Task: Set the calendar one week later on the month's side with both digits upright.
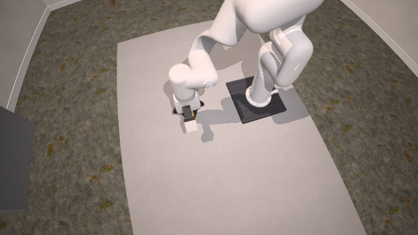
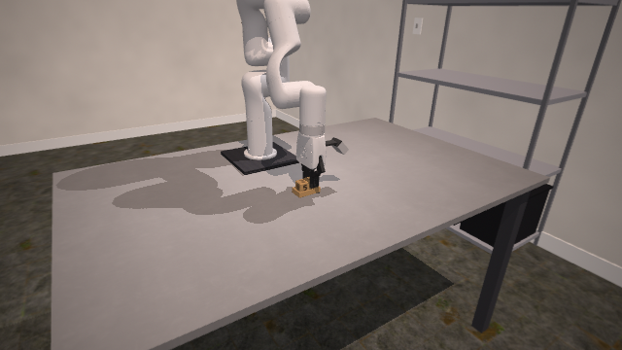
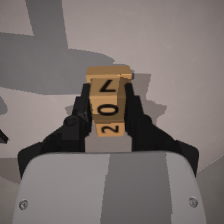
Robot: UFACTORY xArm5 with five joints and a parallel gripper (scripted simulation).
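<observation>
My gripper is now 2 cm to the left of the wooden calendar tray and 3 cm above it.
</observation>
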